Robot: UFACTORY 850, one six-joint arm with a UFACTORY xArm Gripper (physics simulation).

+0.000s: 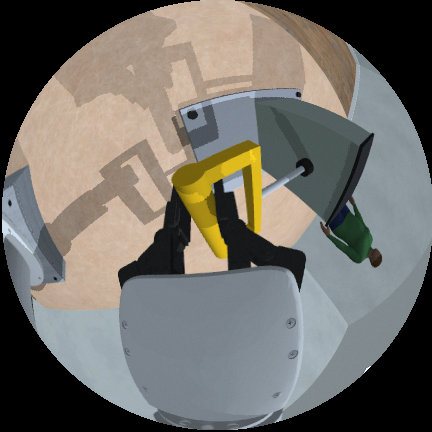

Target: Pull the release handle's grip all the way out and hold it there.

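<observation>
The release handle's yellow grip [206, 222] is a thick round bar, joined by a yellow arm to a yellow side bar [254, 200]. A thin grey rod [282, 185] runs from the side bar to a black collar [304, 167] on a dark grey-green upright panel [327, 145]. A length of rod shows between the handle and the collar. My gripper [200, 192] is shut on the grip, with one black finger on each side of it. The right finger passes through the opening between the grip and the side bar and hides part of both.
The panel stands on a grey base plate [232, 122] with dark bolts, on the light tan table top [90, 120]. A grey metal base [22, 215] is at the far left. A person in a green top [357, 235] shows beyond the panel at the right. Arm shadows cross the table.
</observation>
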